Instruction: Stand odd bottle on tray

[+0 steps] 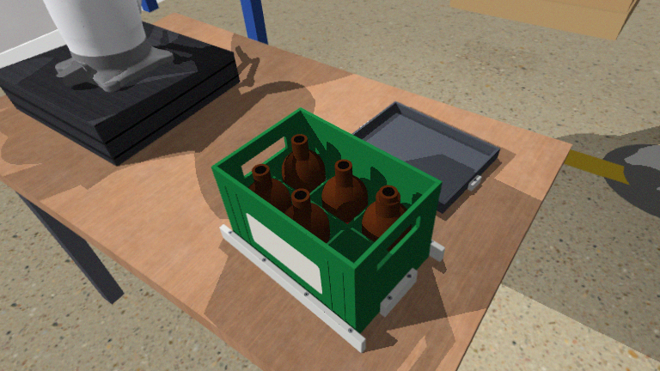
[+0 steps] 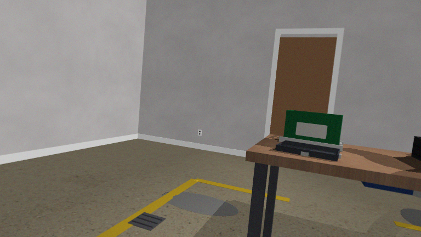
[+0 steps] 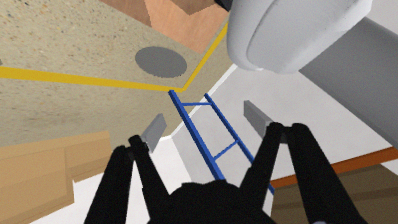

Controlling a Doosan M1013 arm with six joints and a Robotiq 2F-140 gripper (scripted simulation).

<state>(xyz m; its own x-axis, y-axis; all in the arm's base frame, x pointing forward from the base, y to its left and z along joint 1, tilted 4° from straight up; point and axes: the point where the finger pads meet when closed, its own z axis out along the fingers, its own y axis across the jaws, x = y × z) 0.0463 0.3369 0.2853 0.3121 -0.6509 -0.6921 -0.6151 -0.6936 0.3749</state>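
My gripper is now 60 cm short of the crate, 50 cm to the left of it and 27 cm above it. From my hand the other things lie so: grey tray: 64 cm ahead, 22 cm to the right, 34 cm below.
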